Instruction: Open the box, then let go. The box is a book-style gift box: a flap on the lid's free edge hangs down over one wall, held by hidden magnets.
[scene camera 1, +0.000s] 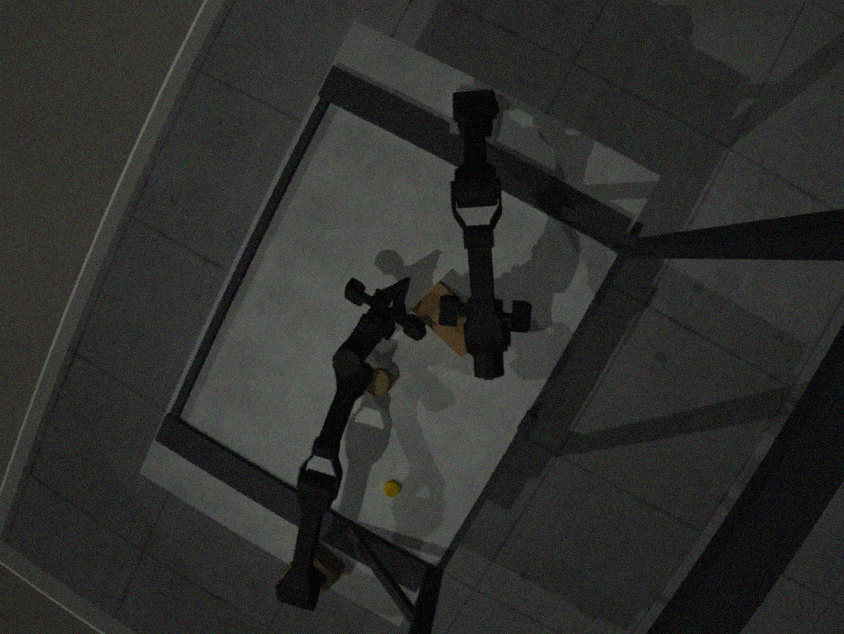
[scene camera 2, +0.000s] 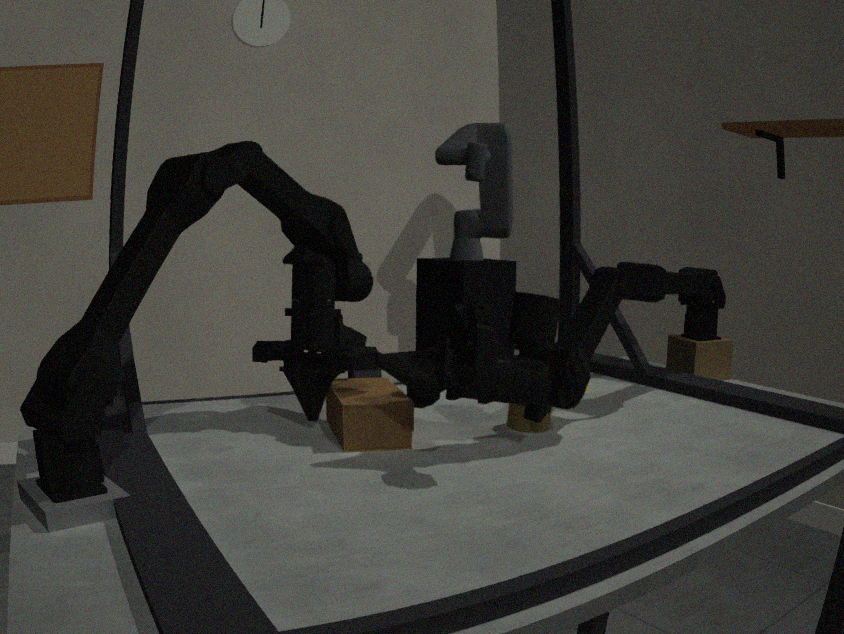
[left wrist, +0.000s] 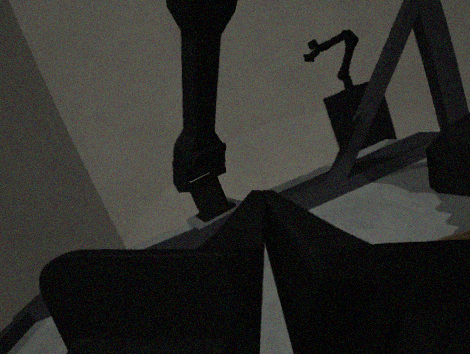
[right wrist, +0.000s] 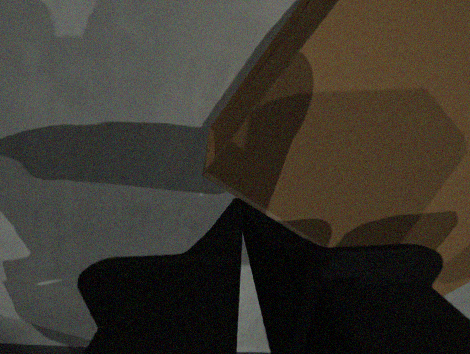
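Where they show: left gripper, fingertip midpoint: (scene camera 1: 409, 278) (scene camera 2: 376, 359) (left wrist: 261, 200); right gripper, fingertip midpoint: (scene camera 2: 312, 420) (right wrist: 240, 204); left arm's base, link origin: (scene camera 1: 309, 578) (scene camera 2: 701, 337); right arm's base, link origin: (scene camera 1: 475, 113) (scene camera 2: 71, 487) (left wrist: 215, 211).
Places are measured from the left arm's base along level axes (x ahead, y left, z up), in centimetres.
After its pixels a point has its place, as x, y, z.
Note:
An orange-brown box (scene camera 1: 440, 307) (scene camera 2: 378, 429) {66.6, 25.0, -4.9} (right wrist: 370, 130) {67.3, 13.1, -1.6} stands on the table with its lid down. A sliver of the box (left wrist: 462, 236) {70.4, 21.2, -1.6} shows in the left wrist view. My right gripper (scene camera 2: 312, 417) {73.2, 14.6, -6.4} (right wrist: 240, 204) {73.2, 14.6, -6.4} is shut and empty, pointing down low beside the box. In the right wrist view its tips are at the box's near edge; I cannot tell whether they touch it. The right arm hides them in scene camera 1. My left gripper (scene camera 1: 408, 279) {67.8, 29.7, 4.4} (scene camera 2: 379, 354) {67.8, 29.7, 4.4} (left wrist: 261, 200) {67.8, 29.7, 4.4} is shut and empty, held roughly level above table height near the box's other end. The flap cannot be made out clearly.
A tan cylinder (scene camera 1: 380, 382) {45.8, 19.4, -3.0} (scene camera 2: 528, 417) stands under the left forearm. A small yellow round object (scene camera 1: 391, 487) {28.5, 0.9, -6.1} lies farther toward the left arm's base. A brown block (scene camera 1: 330, 569) {5.0, -2.2, -1.0} (scene camera 2: 699, 358) {3.9, 5.0, -2.9} is at that base. Dark frame rails (scene camera 1: 231, 470) {3.2, 30.8, -5.5} edge the table.

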